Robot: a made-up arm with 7 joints.
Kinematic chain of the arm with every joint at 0, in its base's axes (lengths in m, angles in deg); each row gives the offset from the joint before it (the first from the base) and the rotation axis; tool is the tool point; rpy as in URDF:
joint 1: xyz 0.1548 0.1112 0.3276 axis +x
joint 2: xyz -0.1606 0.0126 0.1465 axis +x
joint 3: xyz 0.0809 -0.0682 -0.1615 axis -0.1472 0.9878 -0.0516
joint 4: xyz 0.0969 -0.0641 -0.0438 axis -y
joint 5: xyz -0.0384 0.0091 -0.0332 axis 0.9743 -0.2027 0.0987
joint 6: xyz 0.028 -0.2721 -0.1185 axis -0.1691 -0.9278 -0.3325
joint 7: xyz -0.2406 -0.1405 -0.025 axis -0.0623 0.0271 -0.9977
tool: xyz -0.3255 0.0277 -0.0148 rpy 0 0 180
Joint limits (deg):
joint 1: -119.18..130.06
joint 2: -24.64..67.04
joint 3: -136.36..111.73
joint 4: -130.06..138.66
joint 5: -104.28..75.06
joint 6: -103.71..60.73
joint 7: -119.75..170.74
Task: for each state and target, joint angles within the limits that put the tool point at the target. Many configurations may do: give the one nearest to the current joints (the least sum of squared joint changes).
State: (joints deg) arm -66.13 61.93 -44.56 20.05 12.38 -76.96 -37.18
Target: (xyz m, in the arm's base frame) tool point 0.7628 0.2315 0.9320
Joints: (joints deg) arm -107.09 38.47 -75.49 39.02 59.29 -90.88 -43.53
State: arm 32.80 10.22 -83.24 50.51 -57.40 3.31 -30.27
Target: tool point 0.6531 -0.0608 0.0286
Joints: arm 13.98 -5.85 -106.53 57.52 -54.91 2.02 11.35
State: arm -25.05 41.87 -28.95 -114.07 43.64 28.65 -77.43
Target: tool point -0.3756 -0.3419 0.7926
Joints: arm -31.29 24.44 -21.82 -127.15 32.27 25.31 -72.68
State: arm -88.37 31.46 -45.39 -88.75 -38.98 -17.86 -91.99
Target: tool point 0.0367 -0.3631 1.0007
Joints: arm -77.34 33.93 -52.66 -81.45 -20.63 -12.52 -86.39
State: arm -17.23 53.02 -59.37 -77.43 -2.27 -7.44 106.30
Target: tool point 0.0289 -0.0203 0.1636
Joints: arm -22.64 49.17 -57.18 -79.62 -22.24 -22.00 116.59
